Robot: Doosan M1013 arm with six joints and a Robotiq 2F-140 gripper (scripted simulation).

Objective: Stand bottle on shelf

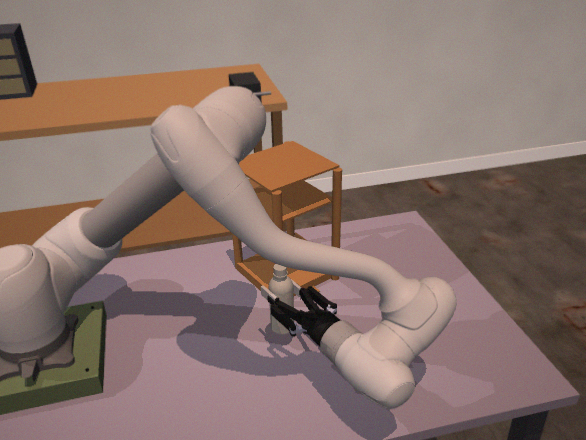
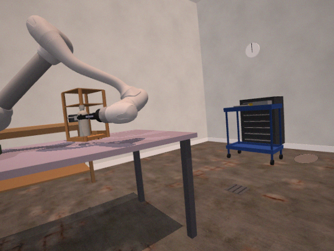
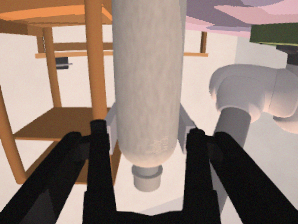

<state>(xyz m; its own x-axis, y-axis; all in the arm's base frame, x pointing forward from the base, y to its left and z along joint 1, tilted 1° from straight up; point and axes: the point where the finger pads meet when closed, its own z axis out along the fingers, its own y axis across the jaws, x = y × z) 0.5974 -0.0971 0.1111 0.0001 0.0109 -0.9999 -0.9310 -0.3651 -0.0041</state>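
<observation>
My hand is 28 cm to the right of the wooden shelving unit, 8 cm short of it and 2 cm below it. The rest, counted from my hand: bottle: 1 cm above.
</observation>
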